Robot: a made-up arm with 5 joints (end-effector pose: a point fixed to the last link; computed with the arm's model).
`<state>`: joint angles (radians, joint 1 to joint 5).
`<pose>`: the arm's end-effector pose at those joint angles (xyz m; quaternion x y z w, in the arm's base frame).
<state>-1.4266 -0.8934 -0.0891 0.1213 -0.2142</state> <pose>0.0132 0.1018 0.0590 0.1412 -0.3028 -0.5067 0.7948</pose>
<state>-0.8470 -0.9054 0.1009 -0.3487 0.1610</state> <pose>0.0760 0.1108 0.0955 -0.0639 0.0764 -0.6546 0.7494</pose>
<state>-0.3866 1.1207 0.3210 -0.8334 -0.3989</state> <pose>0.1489 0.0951 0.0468 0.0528 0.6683 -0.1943 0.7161</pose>
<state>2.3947 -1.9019 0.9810 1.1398 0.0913</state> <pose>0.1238 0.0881 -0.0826 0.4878 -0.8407 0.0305 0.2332</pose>
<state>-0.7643 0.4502 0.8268 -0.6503 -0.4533</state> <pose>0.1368 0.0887 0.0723 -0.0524 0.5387 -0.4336 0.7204</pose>
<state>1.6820 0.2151 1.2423 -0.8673 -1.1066</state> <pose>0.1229 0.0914 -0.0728 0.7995 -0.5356 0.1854 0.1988</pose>
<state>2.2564 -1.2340 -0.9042 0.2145 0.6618</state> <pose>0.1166 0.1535 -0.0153 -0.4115 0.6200 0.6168 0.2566</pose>
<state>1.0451 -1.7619 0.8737 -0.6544 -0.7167</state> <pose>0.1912 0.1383 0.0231 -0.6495 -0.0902 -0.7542 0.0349</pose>
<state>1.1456 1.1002 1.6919 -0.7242 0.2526</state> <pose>0.0852 0.1800 -0.0257 0.1801 -0.7613 -0.5649 0.2622</pose>
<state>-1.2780 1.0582 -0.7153 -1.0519 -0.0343</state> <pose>0.0729 0.0758 0.0466 0.4675 0.0753 -0.0522 0.8792</pose>
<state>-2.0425 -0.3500 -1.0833 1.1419 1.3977</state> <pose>0.0933 0.0993 -0.0310 0.8036 0.5079 0.3103 0.0021</pose>
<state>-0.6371 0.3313 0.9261 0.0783 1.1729</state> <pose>0.1205 0.1491 0.0681 -0.2334 0.4437 0.5460 0.6712</pose>
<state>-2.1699 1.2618 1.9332 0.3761 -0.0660</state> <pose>0.1106 0.1796 0.0432 -0.5393 0.4144 0.1378 0.7200</pose>
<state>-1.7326 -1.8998 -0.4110 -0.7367 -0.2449</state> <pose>0.0378 0.1681 0.0139 -0.3440 0.5320 0.7732 0.0276</pose>
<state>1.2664 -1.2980 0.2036 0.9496 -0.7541</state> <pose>0.1971 0.0710 0.0052 -0.3717 0.7622 -0.3438 0.4034</pose>
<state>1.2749 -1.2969 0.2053 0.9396 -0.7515</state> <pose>0.1971 0.0713 0.0046 -0.3756 0.7619 -0.3444 0.3999</pose>
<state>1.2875 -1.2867 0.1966 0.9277 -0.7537</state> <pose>0.1969 0.0714 0.0034 -0.3774 0.7629 -0.3427 0.3977</pose>
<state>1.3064 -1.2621 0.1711 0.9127 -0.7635</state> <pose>0.1964 0.0713 0.0016 -0.3758 0.7658 -0.3374 0.3981</pose>
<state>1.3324 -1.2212 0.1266 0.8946 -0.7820</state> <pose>0.1957 0.0708 -0.0009 -0.3694 0.7710 -0.3287 0.4013</pose>
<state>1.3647 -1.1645 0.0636 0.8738 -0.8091</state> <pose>0.1944 0.0699 -0.0039 -0.3569 0.7781 -0.3178 0.4075</pose>
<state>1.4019 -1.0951 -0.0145 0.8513 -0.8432</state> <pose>0.1927 0.0685 -0.0070 -0.3377 0.7865 -0.3068 0.4163</pose>
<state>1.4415 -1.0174 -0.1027 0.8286 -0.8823</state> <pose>0.1904 0.0665 -0.0098 -0.3116 0.7951 -0.2979 0.4266</pose>
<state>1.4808 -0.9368 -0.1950 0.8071 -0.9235</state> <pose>0.1876 0.0640 -0.0122 -0.2803 0.8029 -0.2925 0.4373</pose>
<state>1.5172 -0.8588 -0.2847 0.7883 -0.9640</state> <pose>0.1845 0.0610 -0.0140 -0.2461 0.8092 -0.2912 0.4469</pose>
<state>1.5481 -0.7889 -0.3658 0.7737 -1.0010</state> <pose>0.1813 0.0581 -0.0152 -0.2124 0.8136 -0.2931 0.4550</pose>
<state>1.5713 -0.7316 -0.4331 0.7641 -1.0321</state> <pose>0.1784 0.0554 -0.0160 -0.1823 0.8161 -0.2965 0.4614</pose>
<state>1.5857 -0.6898 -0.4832 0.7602 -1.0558</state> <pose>0.1761 0.0533 -0.0163 -0.1584 0.8171 -0.2997 0.4663</pose>
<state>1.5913 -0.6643 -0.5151 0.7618 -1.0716</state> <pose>0.1747 0.0520 -0.0164 -0.1419 0.8173 -0.3012 0.4704</pose>
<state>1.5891 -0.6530 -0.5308 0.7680 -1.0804</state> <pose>0.1741 0.0513 -0.0164 -0.1323 0.8170 -0.3008 0.4738</pose>
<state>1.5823 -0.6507 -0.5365 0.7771 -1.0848</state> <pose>0.1741 0.0510 -0.0163 -0.1271 0.8167 -0.2988 0.4770</pose>
